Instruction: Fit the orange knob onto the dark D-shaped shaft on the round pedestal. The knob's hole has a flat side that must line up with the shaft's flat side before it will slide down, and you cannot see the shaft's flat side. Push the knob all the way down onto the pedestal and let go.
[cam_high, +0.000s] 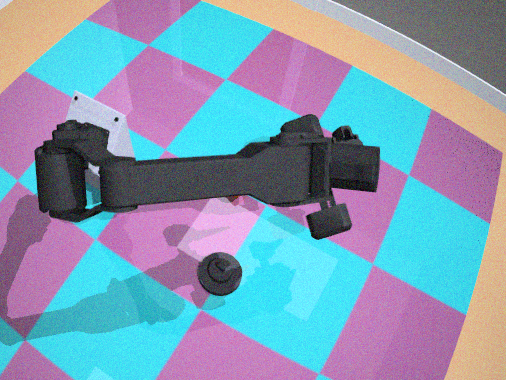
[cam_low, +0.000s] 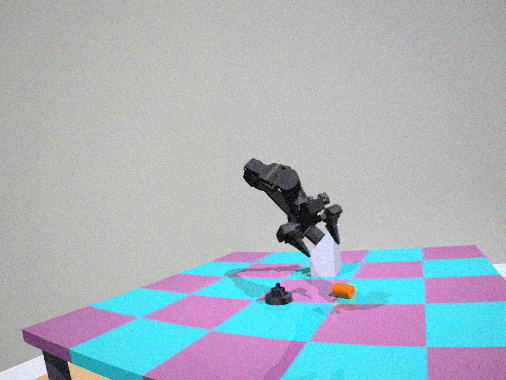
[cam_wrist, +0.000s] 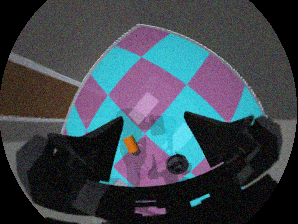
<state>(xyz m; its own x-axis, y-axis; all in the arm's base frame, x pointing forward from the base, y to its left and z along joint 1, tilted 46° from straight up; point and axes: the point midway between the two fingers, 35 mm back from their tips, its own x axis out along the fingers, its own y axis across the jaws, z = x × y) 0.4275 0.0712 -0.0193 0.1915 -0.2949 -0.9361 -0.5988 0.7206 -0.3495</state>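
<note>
Now: the orange knob 16 cm below my gripper tip, 15 cm behind it and 3 cm to the left of it. Round my gripper tip: dark round pedestal (17 cm to the right, 15 cm below, 11 cm behind).
</note>
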